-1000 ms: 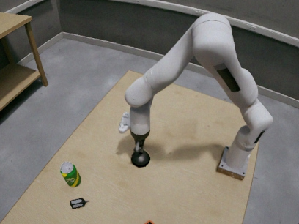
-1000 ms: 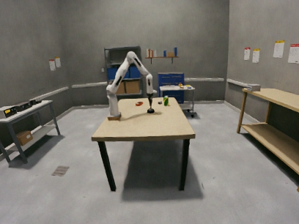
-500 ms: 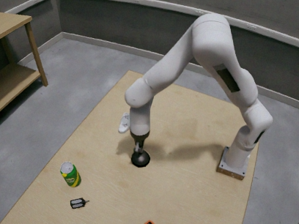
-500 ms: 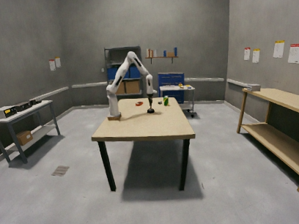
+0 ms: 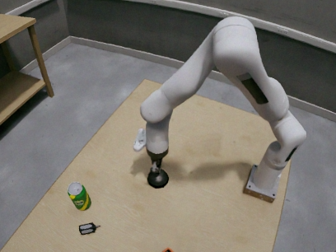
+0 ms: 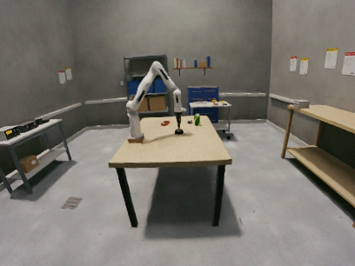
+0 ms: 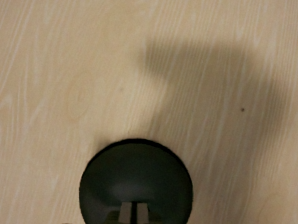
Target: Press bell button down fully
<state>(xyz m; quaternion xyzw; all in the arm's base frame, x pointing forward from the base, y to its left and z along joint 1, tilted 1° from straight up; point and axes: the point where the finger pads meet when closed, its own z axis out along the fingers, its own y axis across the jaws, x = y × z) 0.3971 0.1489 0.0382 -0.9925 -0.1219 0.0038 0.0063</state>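
The round button is 30 mm below my hand. Also, from my hand: small black object 120 mm ahead, 310 mm to the left, 70 mm below; bell 40 mm below; can 210 mm ahead, 230 mm to the left, 20 mm below.
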